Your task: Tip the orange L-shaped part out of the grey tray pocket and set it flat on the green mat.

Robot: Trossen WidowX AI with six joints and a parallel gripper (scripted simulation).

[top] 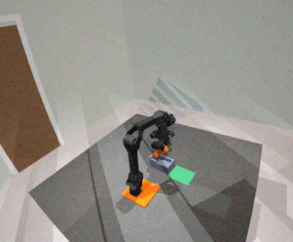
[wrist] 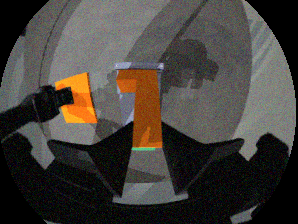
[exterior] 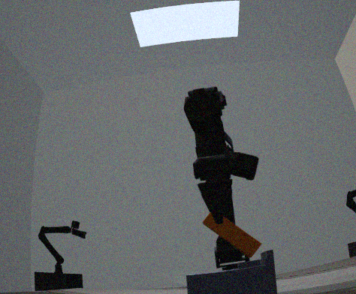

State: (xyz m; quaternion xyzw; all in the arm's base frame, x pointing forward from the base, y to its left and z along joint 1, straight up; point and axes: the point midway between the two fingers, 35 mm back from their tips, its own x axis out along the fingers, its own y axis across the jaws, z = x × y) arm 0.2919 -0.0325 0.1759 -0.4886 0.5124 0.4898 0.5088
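The green mat is 2 cm behind my gripper tip, 14 cm to the right of it and 17 cm below it. The rest, counted from my gripper tip: orange L-shaped part 1 cm behind, 3 cm to the left, 3 cm below; tray wall 2 cm ahead, 2 cm to the right, 10 cm below.
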